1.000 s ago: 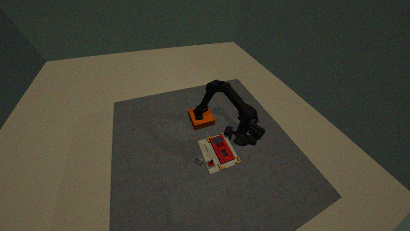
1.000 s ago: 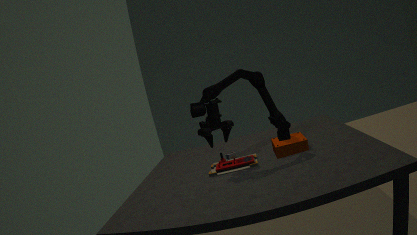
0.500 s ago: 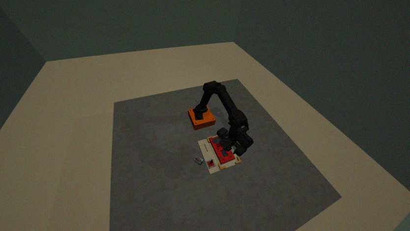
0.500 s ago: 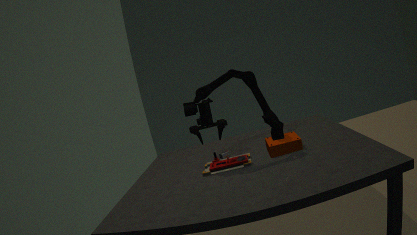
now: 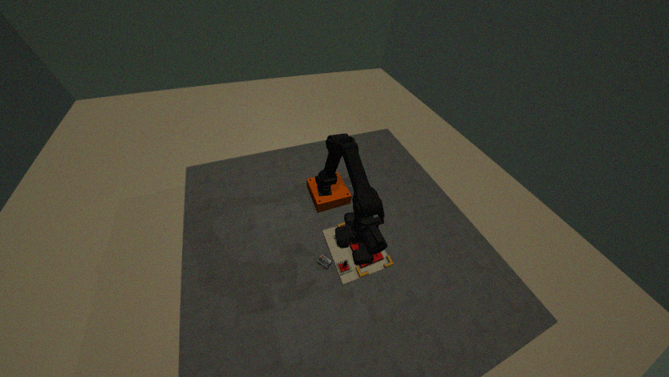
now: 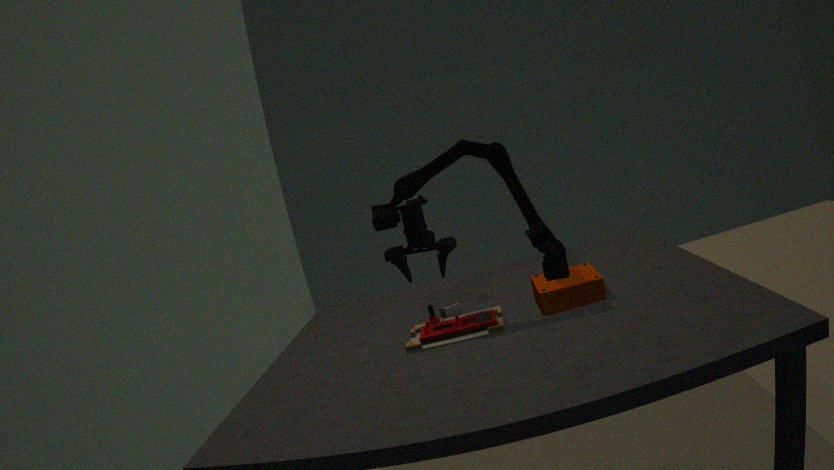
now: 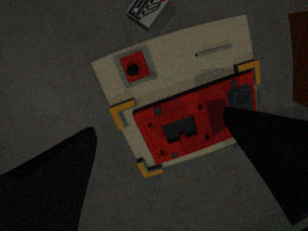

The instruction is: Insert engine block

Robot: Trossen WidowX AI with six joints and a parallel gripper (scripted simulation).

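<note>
Right now my gripper tip is 10 mm past the grey engine block, 110 mm to the left of it and 130 mm above it. From my gripper tip the other things lie so: black post: 20 mm ahead, 30 mm to the right, 100 mm below.
</note>
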